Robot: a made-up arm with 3 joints. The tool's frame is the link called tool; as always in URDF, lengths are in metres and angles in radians. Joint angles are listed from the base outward. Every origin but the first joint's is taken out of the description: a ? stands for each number. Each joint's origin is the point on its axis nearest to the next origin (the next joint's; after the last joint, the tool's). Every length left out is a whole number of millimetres.
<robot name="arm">
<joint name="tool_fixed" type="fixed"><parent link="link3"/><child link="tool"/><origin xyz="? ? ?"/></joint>
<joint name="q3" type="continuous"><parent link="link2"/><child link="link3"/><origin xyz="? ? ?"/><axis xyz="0 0 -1"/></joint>
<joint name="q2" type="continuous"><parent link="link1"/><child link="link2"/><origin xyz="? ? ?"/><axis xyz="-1 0 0"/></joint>
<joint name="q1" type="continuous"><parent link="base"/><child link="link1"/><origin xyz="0.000 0.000 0.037"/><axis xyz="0 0 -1"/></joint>
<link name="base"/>
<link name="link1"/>
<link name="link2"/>
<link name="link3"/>
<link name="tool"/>
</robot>
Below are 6 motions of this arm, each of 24 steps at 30 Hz.
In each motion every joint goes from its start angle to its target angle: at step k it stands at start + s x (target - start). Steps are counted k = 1, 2, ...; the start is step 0. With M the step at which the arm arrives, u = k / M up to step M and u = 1 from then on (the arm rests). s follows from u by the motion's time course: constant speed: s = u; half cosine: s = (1 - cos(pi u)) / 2; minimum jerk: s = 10 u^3 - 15 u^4 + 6 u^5.
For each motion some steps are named. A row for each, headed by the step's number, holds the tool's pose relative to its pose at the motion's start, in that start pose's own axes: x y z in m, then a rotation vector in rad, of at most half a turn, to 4 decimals.
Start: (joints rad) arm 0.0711 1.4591 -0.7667
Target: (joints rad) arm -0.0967 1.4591 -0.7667
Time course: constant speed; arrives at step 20
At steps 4, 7, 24:
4: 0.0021 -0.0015 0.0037 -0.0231 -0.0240 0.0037
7: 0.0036 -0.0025 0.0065 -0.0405 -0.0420 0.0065
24: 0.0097 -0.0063 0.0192 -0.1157 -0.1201 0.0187

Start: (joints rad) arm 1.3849 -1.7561 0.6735
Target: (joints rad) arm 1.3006 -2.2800 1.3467
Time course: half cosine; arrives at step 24
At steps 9, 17, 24:
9: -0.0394 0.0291 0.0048 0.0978 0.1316 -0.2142
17: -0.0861 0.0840 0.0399 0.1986 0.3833 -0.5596
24: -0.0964 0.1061 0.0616 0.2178 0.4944 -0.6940

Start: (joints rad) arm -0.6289 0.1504 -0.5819
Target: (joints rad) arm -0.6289 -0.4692 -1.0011
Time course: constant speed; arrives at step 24
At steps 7, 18, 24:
7: 0.0280 0.0058 -0.0211 0.1447 -0.1084 0.1219
18: 0.0770 0.0245 -0.0427 0.3448 -0.3143 0.3087
24: 0.1049 0.0381 -0.0467 0.4386 -0.4439 0.4056

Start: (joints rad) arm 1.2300 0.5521 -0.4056
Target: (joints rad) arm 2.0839 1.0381 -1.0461
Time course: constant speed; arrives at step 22
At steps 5, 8, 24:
5: -0.0099 -0.0165 0.0085 -0.0467 0.1489 -0.0142
8: -0.0164 -0.0253 0.0127 -0.0592 0.2478 -0.0176
24: -0.0543 -0.0539 0.0171 0.0664 0.7506 0.0060

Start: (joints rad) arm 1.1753 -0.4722 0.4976
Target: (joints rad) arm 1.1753 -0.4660 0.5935
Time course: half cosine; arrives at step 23
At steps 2, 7, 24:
2: -0.0003 0.0001 0.0000 -0.0001 -0.0001 -0.0018
7: -0.0029 0.0016 0.0001 -0.0011 -0.0006 -0.0203
24: -0.0135 0.0079 0.0002 -0.0053 -0.0032 -0.0959

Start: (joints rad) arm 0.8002 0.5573 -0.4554
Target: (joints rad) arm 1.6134 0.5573 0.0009
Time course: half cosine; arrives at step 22
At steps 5, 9, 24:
5: -0.0216 0.0074 -0.0022 0.0218 0.0478 -0.1400
9: -0.0589 0.0295 -0.0018 0.0566 0.1445 -0.4114
24: -0.1101 0.1211 0.0249 0.1004 0.4342 -1.1391

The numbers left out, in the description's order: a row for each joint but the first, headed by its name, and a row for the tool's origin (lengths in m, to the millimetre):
tool: -0.080 -0.147 0.000
q3: 0.000 0.039 -0.085
q2: 0.065 0.021 0.000

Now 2 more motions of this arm.
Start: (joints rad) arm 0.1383 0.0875 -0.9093
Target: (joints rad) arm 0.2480 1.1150 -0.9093
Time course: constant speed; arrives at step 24
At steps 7, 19, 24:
7: -0.0214 -0.0118 0.0372 -0.1781 0.2411 -0.0312
19: -0.0356 -0.0143 0.1088 -0.4660 0.6675 -0.0786
24: -0.0322 -0.0094 0.1378 -0.5793 0.8498 -0.0946

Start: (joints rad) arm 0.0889 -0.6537 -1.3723
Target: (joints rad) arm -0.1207 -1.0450 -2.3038
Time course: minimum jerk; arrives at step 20
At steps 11, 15, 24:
11: 0.1268 0.0015 -0.0112 0.0696 -0.2419 0.6391
15: 0.1866 0.0275 0.0016 0.0622 -0.3860 0.9524
24: 0.2044 0.0394 0.0091 0.0522 -0.4380 1.0564

